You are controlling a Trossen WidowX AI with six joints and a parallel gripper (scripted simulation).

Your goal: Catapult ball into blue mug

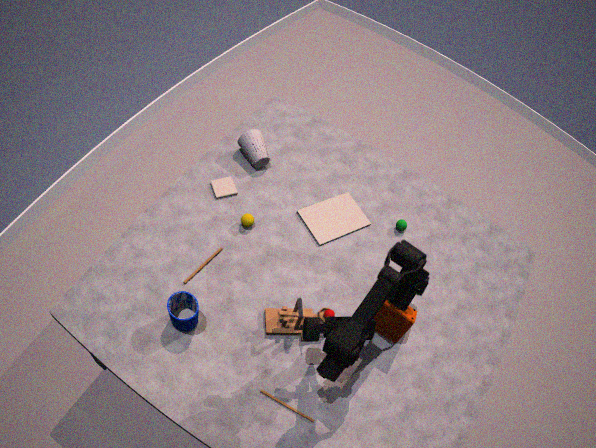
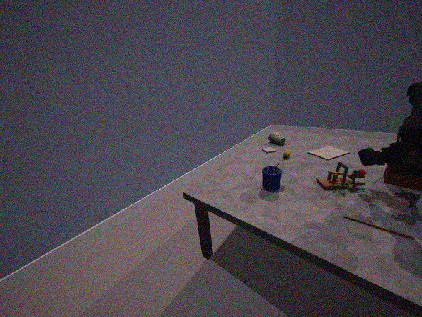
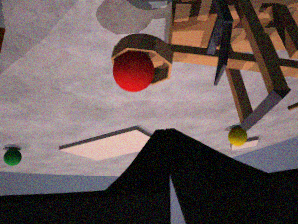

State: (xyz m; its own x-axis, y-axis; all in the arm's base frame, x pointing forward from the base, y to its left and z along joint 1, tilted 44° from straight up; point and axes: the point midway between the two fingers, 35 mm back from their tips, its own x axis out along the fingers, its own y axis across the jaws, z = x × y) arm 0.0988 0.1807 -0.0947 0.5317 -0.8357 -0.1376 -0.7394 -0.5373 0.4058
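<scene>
Right now the red ball is 20 mm ahead of my gripper tip, 40 mm to the right of it and 70 mm below it. The rest, counted from my gripper tip: large flat tile 230 mm ahead, 380 mm to the right, 130 mm below; blue mug 330 mm ahead, 240 mm to the left, 100 mm below; wooden catapult 60 mm ahead, 10 mm to the left, 80 mm below.
</scene>
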